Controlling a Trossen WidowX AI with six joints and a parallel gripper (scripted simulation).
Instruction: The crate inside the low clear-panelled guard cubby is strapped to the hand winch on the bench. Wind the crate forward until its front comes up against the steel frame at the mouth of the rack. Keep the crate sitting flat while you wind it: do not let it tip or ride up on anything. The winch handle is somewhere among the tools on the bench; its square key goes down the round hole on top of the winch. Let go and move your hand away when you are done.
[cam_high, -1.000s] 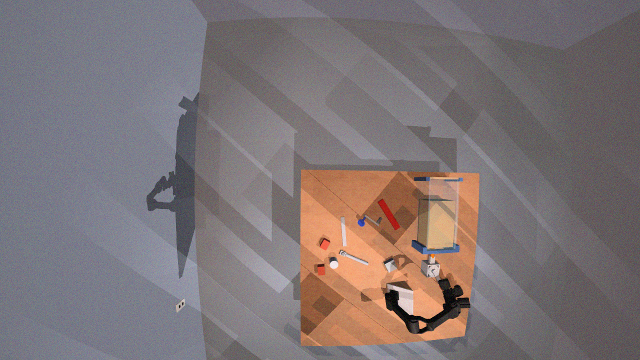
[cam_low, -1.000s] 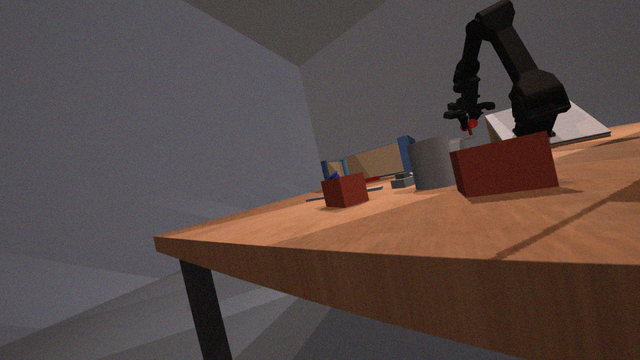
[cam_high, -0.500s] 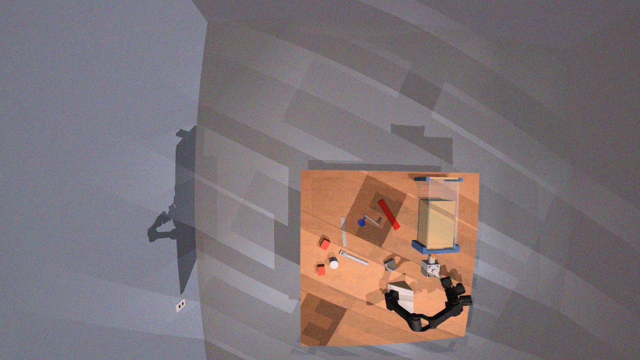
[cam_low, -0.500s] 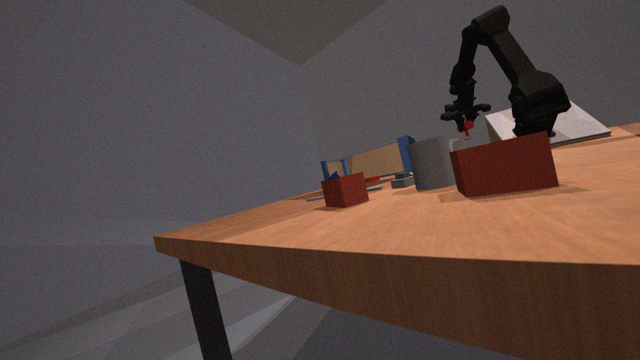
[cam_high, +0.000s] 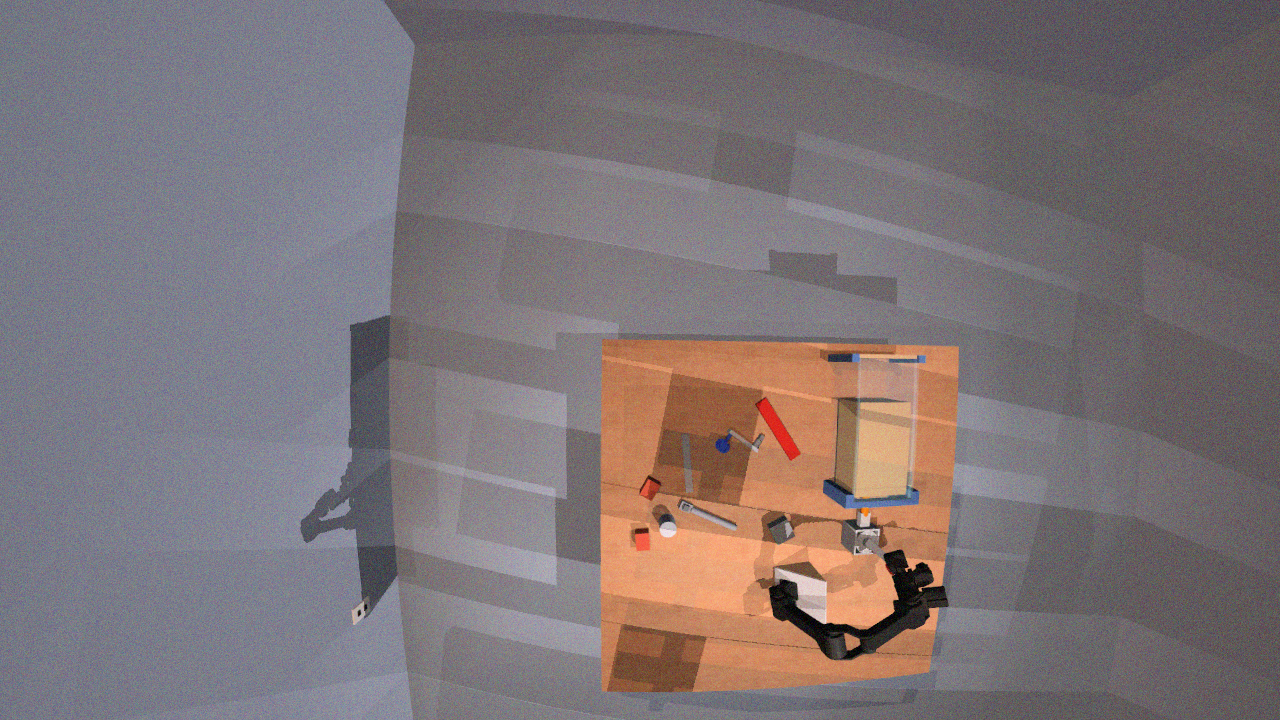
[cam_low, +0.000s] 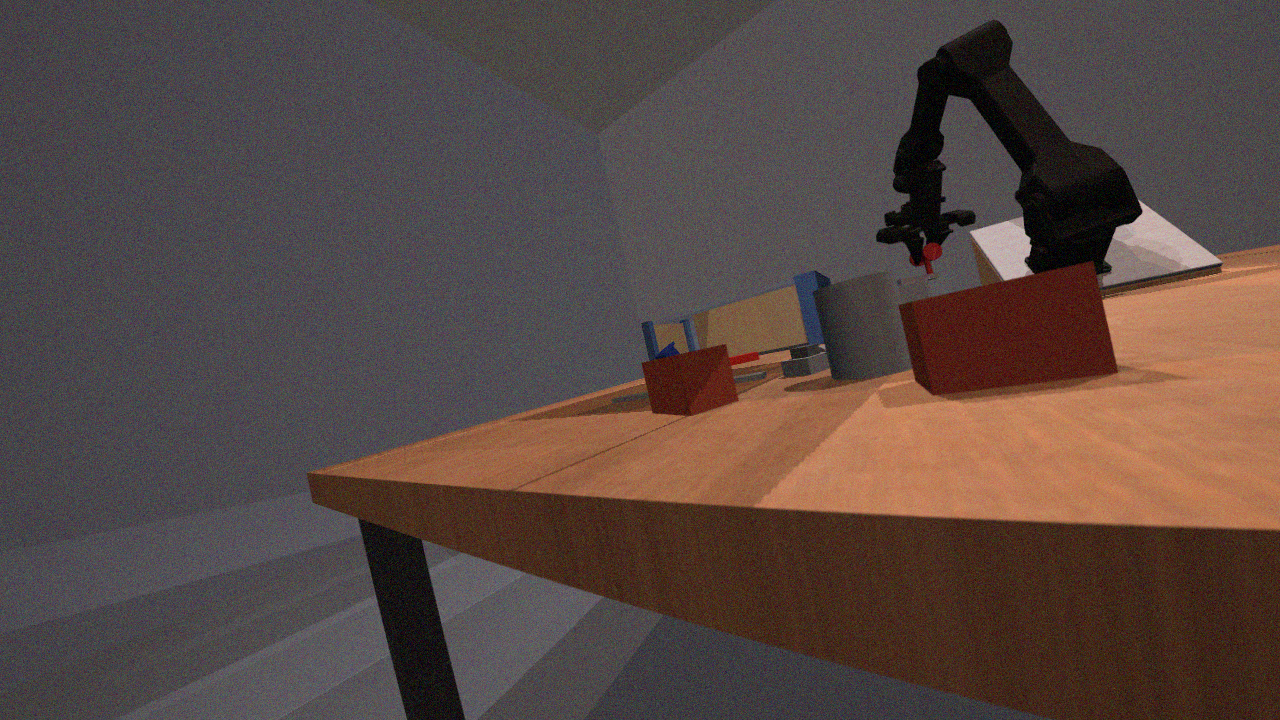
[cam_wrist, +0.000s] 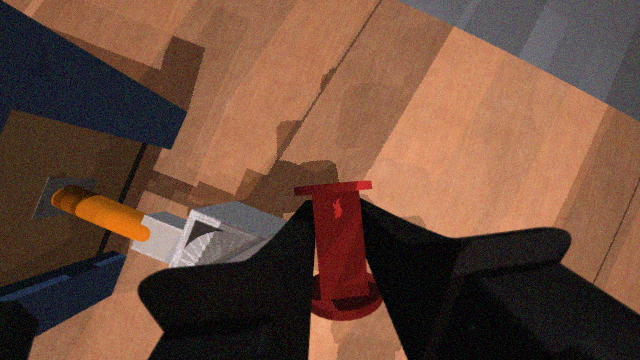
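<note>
The red-knobbed crank lies 2 cm ahead of my gripper tip, 4 cm to the left of it and 3 cm below it. Round my gripper tip: grey winch 5 cm ahead, 8 cm to the left, 10 cm below; blue steel frame 23 cm ahead, 6 cm to the left, 3 cm below; red grip 1 cm behind, 2 cm to the left.
</note>
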